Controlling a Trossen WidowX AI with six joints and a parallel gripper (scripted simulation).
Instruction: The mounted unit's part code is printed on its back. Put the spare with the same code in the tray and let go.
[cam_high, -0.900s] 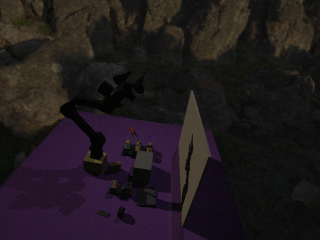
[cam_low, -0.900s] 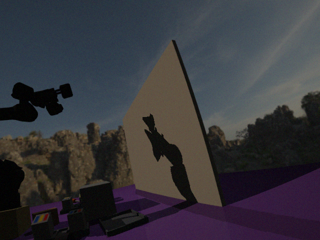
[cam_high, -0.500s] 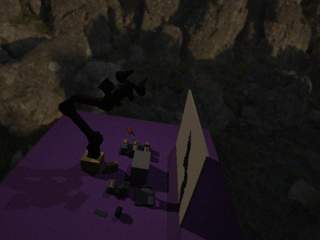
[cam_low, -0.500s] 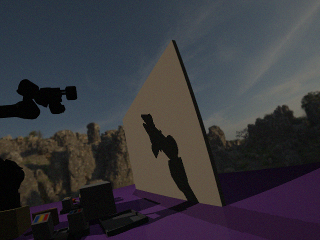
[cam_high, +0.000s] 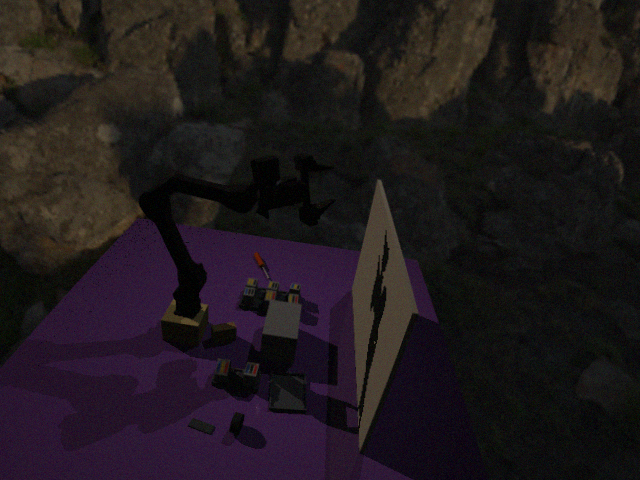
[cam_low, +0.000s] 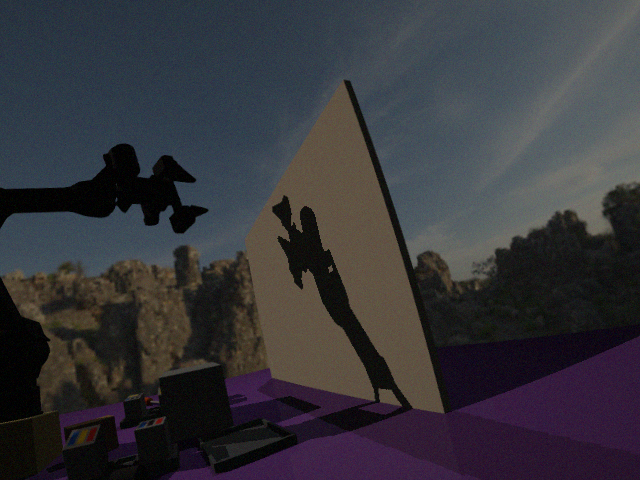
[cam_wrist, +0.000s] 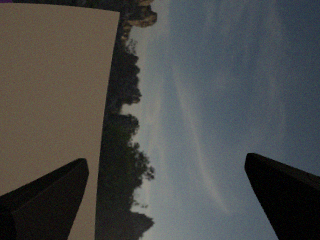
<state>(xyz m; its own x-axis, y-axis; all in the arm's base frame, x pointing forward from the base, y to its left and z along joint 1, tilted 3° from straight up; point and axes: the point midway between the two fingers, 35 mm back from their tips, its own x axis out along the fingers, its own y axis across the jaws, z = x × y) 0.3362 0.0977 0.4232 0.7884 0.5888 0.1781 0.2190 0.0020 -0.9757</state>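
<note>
My gripper tip is now 46 cm above the dark spare block, 22 cm past it and 10 cm to the right of it. From my gripper tip the other things lie so: white panel: 27 cm below, 17 cm ahead, 9 cm to the right; flat grey tray: 49 cm below, 30 cm to the right, 1 cm behind.
</note>
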